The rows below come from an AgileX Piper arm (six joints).
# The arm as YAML. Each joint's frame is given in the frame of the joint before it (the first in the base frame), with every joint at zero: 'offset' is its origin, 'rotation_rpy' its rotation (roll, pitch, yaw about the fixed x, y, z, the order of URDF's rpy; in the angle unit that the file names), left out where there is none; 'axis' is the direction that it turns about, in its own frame. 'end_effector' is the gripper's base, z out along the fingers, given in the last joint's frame.
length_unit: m
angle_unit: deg
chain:
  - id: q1
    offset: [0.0, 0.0, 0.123]
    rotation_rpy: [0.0, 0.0, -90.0]
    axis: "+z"
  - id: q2
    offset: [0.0, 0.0, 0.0]
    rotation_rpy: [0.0, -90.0, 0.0]
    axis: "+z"
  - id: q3
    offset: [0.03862, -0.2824, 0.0]
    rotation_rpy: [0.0, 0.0, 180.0]
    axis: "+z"
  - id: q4
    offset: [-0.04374, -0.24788, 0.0]
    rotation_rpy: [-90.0, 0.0, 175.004]
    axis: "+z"
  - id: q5
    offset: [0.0, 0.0, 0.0]
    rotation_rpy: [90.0, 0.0, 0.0]
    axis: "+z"
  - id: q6
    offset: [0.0, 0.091, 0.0]
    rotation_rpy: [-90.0, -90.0, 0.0]
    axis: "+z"
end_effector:
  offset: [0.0, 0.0, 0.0]
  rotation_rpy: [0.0, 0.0, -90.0]
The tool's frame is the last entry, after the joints.
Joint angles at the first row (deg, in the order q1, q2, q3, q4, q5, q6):
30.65, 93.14, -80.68, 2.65, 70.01, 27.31
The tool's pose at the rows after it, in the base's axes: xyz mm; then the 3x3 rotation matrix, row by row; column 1 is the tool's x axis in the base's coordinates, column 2 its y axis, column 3 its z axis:
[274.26, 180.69, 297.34], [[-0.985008, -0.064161, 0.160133], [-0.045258, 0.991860, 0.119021], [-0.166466, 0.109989, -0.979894]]
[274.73, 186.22, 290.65], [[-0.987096, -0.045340, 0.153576], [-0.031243, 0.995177, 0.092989], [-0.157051, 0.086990, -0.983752]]
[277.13, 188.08, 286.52], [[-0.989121, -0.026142, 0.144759], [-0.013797, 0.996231, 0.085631], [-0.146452, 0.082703, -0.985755]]
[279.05, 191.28, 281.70], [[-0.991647, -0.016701, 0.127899], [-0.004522, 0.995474, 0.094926], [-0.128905, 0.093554, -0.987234]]
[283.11, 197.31, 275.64], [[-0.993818, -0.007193, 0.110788], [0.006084, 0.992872, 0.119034], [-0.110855, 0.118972, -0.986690]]
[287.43, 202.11, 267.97], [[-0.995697, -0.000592, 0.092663], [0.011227, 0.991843, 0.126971], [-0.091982, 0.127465, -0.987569]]
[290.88, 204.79, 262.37], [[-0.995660, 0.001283, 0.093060], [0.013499, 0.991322, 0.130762], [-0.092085, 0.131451, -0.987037]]
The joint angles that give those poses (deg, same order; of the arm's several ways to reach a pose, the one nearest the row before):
33.19, 94.17, -80.67, 0.73, 70.01, 29.84
34.28, 95.33, -80.67, -0.59, 70.01, 32.22
34.33, 96.23, -80.90, -0.67, 70.01, 33.36
34.33, 97.17, -81.04, 0.38, 69.71, 33.62
34.33, 98.69, -81.63, 2.20, 68.82, 33.67
34.33, 100.35, -82.12, 3.25, 68.26, 33.66
34.33, 101.36, -82.20, 3.45, 67.19, 33.66

